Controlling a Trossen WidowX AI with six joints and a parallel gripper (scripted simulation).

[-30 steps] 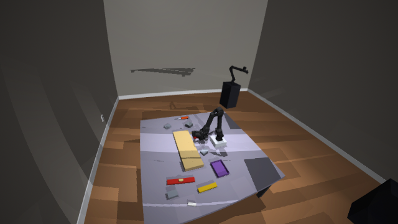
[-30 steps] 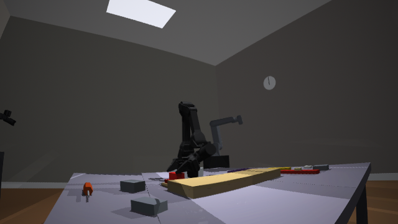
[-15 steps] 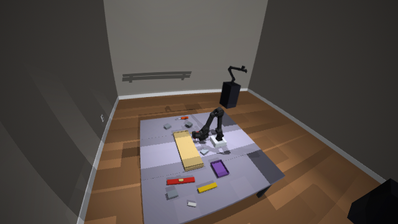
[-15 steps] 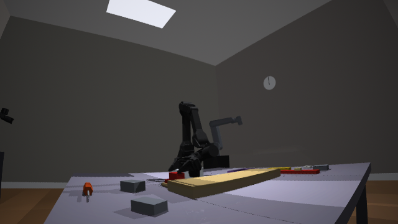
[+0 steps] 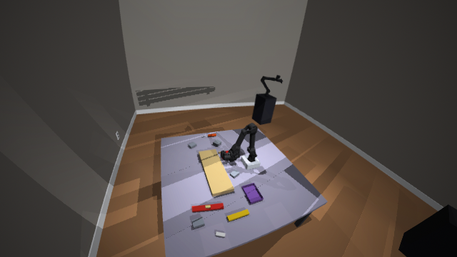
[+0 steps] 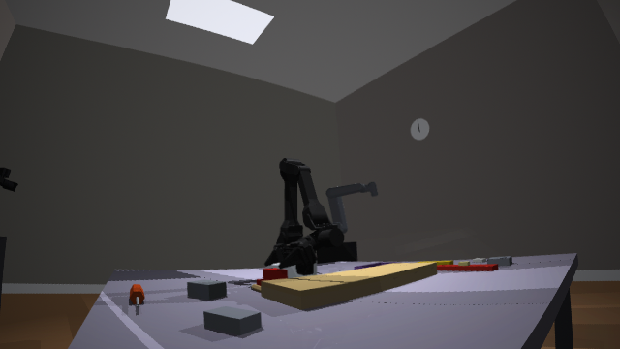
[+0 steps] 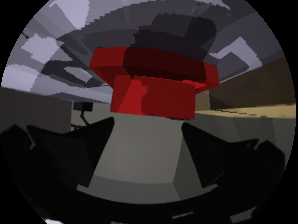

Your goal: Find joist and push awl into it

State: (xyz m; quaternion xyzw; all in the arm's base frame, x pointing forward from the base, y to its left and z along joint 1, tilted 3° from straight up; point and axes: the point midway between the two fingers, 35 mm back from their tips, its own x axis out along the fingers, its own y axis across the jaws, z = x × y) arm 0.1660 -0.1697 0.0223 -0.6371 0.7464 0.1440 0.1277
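Right now my gripper tip is 20 mm short of the red stud finder, 20 mm above it and 10 mm to the right of it. Round my gripper tip: orange-handled tool (390 mm to the right, 70 mm ahead, 50 mm below); awl (60 mm to the right, 60 mm below, 10 mm behind); purple tray (500 mm to the left, 50 mm below, 30 mm ahead).
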